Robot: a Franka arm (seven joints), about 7 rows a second.
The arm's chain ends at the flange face. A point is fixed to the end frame.
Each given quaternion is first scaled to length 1.
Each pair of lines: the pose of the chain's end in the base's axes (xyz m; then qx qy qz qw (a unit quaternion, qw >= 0)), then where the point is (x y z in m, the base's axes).
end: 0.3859 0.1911 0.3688 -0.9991 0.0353 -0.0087 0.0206
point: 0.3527 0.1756 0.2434
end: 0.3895 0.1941 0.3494 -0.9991 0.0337 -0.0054 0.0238
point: 0.3556 0.1793 0.2241
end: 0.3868 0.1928 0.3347 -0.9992 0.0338 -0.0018 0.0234
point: 0.3520 0.1780 0.2097
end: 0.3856 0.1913 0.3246 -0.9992 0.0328 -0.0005 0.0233
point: 0.3505 0.1764 0.1997
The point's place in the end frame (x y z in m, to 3 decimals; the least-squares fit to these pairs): -0.034 0.023 0.124
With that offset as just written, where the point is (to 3 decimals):
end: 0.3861 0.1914 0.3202 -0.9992 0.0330 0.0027 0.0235
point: 0.350 0.177 0.195
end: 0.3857 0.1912 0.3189 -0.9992 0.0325 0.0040 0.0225
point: 0.349 0.176 0.194
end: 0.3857 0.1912 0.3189 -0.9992 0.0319 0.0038 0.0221
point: 0.350 0.176 0.194
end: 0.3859 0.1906 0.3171 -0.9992 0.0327 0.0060 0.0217
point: 0.349 0.175 0.193
